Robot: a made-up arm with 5 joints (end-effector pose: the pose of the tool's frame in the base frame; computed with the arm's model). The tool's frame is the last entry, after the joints. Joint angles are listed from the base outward.
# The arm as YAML. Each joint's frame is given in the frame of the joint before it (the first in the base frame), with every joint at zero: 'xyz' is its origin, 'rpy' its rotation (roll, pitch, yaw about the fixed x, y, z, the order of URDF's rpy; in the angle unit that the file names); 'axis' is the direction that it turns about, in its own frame. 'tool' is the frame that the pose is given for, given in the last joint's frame.
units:
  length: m
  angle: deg
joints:
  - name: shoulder
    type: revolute
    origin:
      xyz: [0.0, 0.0, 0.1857]
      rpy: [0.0, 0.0, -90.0]
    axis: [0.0, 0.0, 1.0]
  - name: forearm
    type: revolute
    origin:
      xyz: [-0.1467, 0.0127, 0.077]
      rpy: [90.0, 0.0, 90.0]
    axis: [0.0, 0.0, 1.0]
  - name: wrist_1
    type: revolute
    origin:
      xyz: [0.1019, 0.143, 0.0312]
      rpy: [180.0, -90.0, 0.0]
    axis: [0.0, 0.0, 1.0]
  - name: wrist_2
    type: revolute
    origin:
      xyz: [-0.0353, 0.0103, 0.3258]
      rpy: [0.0, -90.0, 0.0]
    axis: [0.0, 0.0, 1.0]
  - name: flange
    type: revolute
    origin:
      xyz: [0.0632, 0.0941, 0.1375]
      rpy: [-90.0, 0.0, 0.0]
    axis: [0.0, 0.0, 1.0]
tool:
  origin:
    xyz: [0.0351, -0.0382, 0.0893]
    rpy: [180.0, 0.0, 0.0]
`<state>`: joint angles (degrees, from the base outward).
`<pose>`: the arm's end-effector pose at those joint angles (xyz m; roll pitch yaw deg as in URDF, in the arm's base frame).
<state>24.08 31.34 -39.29 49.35 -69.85</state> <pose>0.2382 0.3078 0.3243 -2.33 34.32 66.87</pose>
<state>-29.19 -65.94 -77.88 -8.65 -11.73</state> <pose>0.1132 -0.0781 -0.2777 -43.33 72.23 8.53</pose>
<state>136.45 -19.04 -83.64 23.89 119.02</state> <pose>-0.2455 0.3434 0.1207 102.98 -80.68 -80.95</pose>
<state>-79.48 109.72 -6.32 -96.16 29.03</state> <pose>0.2353 0.4683 0.7437 -168.79 23.45 125.44</pose>
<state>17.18 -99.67 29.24 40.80 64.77</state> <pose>-0.1338 0.3371 -0.1292 -140.46 11.71 -120.97</pose>
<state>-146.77 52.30 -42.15 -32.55 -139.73</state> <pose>-0.2694 -0.3348 0.6343 -98.98 73.79 -99.88</pose>
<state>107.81 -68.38 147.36 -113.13 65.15</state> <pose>0.0095 0.3165 -0.2180 9.07 8.44 -106.37</pose>
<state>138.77 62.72 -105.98 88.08 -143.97</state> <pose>-0.1259 0.0531 0.4778 16.67 22.66 -179.43</pose>
